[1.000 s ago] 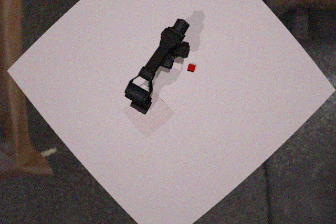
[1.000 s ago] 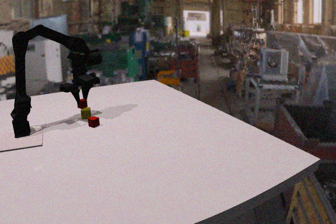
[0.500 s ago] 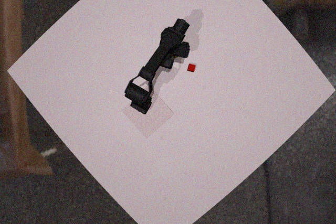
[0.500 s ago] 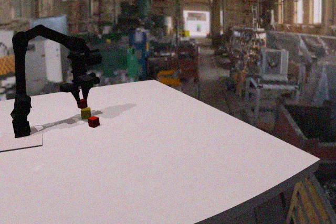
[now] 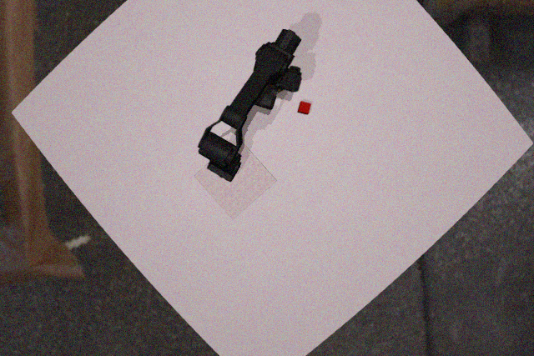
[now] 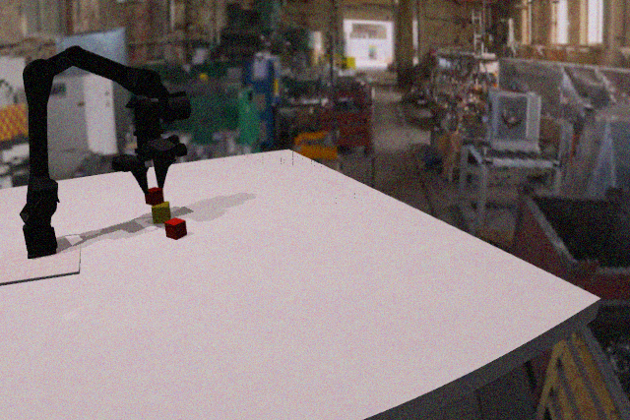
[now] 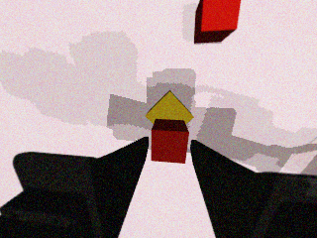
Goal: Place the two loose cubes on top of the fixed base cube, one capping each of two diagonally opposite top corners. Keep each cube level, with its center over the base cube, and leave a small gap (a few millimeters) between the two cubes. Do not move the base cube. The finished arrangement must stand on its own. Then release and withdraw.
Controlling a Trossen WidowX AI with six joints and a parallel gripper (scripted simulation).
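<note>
My gripper tip is 10 mm short of the yellow cube, 20 mm to the left of it and 50 mm above it.
</note>
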